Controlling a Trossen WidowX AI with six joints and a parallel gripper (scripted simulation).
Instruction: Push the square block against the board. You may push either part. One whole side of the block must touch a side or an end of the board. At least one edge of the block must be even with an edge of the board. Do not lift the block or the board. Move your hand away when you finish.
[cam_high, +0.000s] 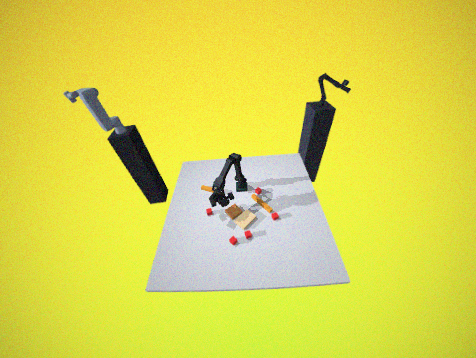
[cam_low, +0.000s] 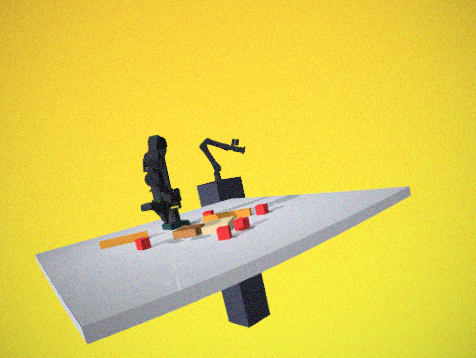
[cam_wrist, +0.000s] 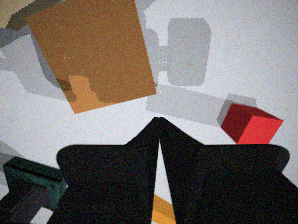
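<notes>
The brown square block lies 3 cm ahead of my gripper tip, 7 cm to the left of it and 5 cm below it. The rest, counted from my gripper tip: pale tan board: 12 cm ahead, 16 cm to the left, 5 cm below.
</notes>
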